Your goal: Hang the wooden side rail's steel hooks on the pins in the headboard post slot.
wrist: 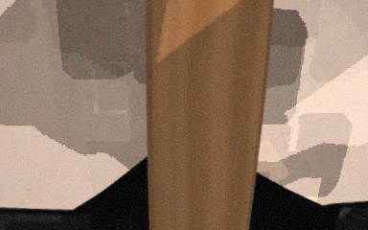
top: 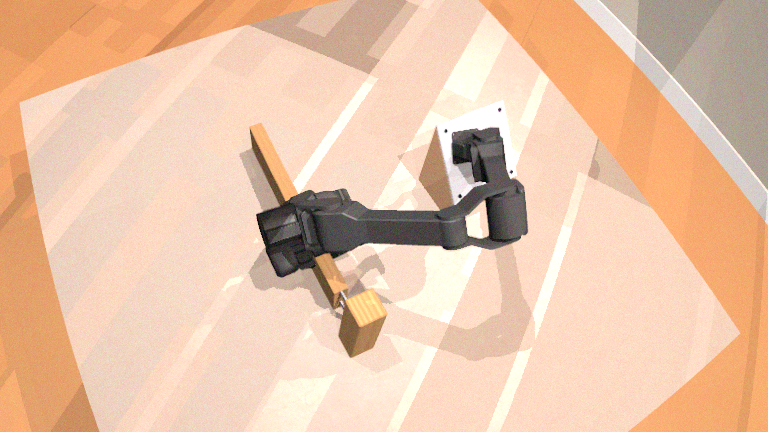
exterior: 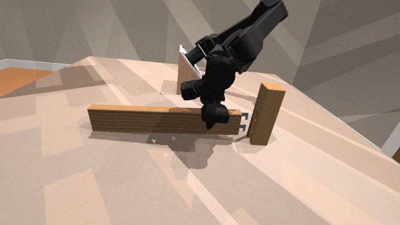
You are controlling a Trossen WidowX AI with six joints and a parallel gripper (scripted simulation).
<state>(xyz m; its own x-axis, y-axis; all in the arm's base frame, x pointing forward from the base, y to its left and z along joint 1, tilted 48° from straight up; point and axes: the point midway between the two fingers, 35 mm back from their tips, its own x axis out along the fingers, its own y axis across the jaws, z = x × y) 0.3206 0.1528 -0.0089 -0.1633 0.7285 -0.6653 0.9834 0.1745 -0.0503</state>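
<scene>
Now: the headboard post 15 cm to the left of my gripper tip, 4 cm above it and 1 cm behind it.
</scene>
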